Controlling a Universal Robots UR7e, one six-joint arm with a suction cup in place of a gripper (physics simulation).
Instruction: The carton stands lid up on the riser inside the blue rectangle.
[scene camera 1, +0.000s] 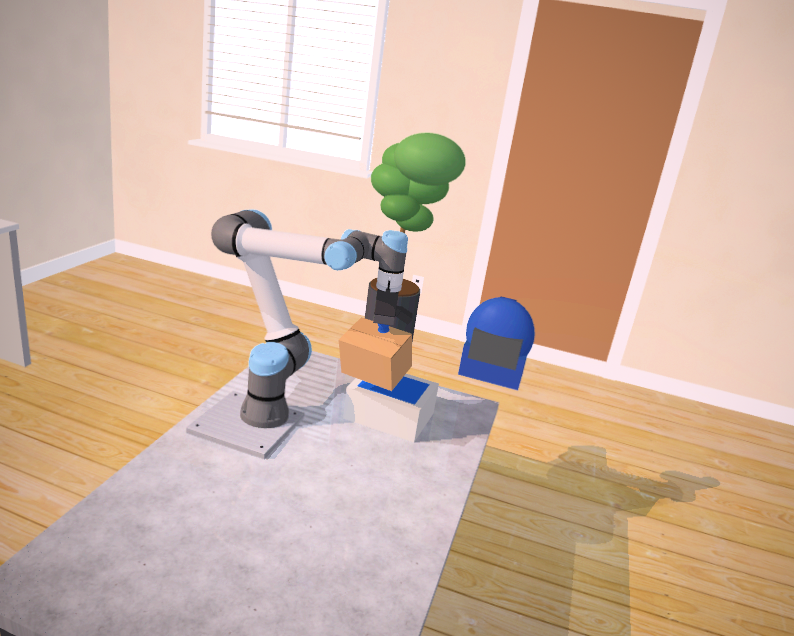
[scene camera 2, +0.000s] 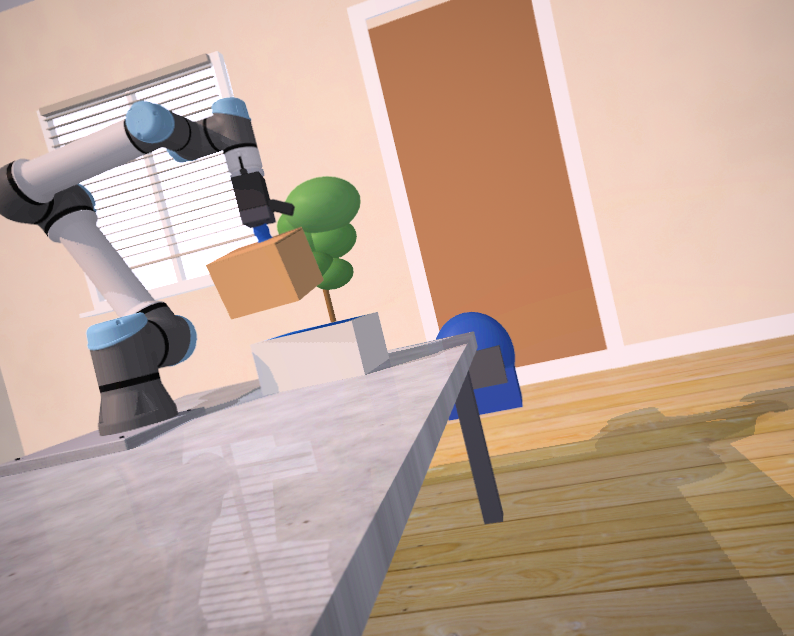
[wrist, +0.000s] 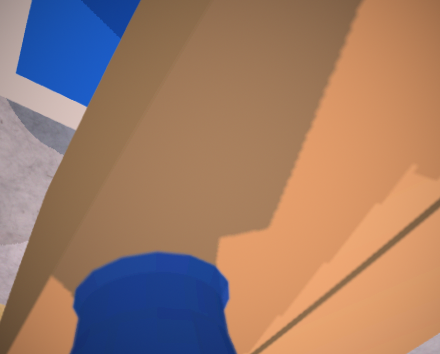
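Seen in the pictures: end effector, tool point: (scene camera 1: 382, 333) (wrist: 175, 278); arm's base, origin of the base link: (scene camera 1: 264, 415) (scene camera 2: 140, 424).
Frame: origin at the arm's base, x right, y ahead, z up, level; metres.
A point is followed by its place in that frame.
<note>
An orange-brown carton (scene camera 1: 373, 359) @(x -0.024, y 0.322, z 0.270 m) (scene camera 2: 255, 279) @(x -0.037, y 0.306, z 0.239 m) (wrist: 210, 150) @(x -0.122, y 0.363, z 0.329 m) hangs from my suction gripper (scene camera 1: 383, 327) (scene camera 2: 263, 233) (wrist: 152, 305), whose blue cup sits on the carton's top face with the lid seam. The carton is a little tilted and is held above the pale riser (scene camera 1: 381, 414) @(x -0.090, y 0.358, z 0.048 m) (scene camera 2: 308, 361) @(x -0.091, y 0.358, z 0.040 m), with a gap between them in scene camera 2. The blue rectangle (scene camera 1: 412, 389) @(x -0.190, y 0.431, z 0.106 m) (scene camera 2: 311, 328) @(x -0.194, y 0.354, z 0.106 m) (wrist: 65, 55) @(x -0.241, y 0.308, z 0.106 m) lies on the riser's top; the carton hides part of it in scene camera 1 and the wrist view.
The riser stands on the grey table (scene camera 1: 278, 530) @(x 0.442, y 0.231, z -0.015 m) (scene camera 2: 198, 503) @(x 0.596, y 0.410, z -0.015 m), near its far edge and beside the arm's base plate (scene camera 1: 231, 433) @(x 0.138, y -0.046, z 0.005 m). A potted plant (scene camera 1: 424, 159) (scene camera 2: 324, 202) stands behind the riser. A blue bin (scene camera 1: 500, 331) (scene camera 2: 480, 337) with a grey panel stands beyond the table's edge.
</note>
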